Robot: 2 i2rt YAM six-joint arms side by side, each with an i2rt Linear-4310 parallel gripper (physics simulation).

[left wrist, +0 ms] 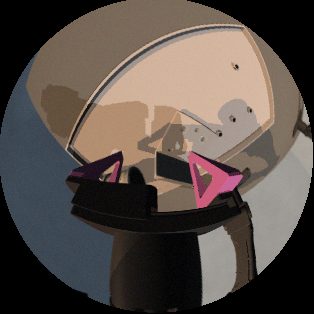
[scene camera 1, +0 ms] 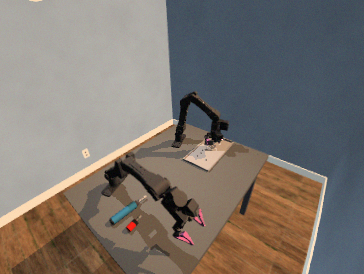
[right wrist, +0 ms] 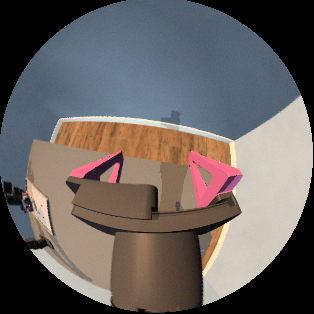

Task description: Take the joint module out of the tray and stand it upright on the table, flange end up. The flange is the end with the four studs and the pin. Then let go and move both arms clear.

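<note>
The joint module shows in part in the left wrist view, low behind the picture-left finger and the gripper body; its dark round end faces picture right. Its flange end cannot be made out. My left gripper is open and empty, low over the far part of the pale tray. In scene camera 1 the module cannot be told apart from the gripper and clutter there. My right gripper is open and empty above the table's near right part, far from the tray.
A bracket with holes and a dark front face stands in the tray, close to the module. Several small studs sit on the tray floor. A teal-handled tool and a red-handled tool lie on the table near the right arm.
</note>
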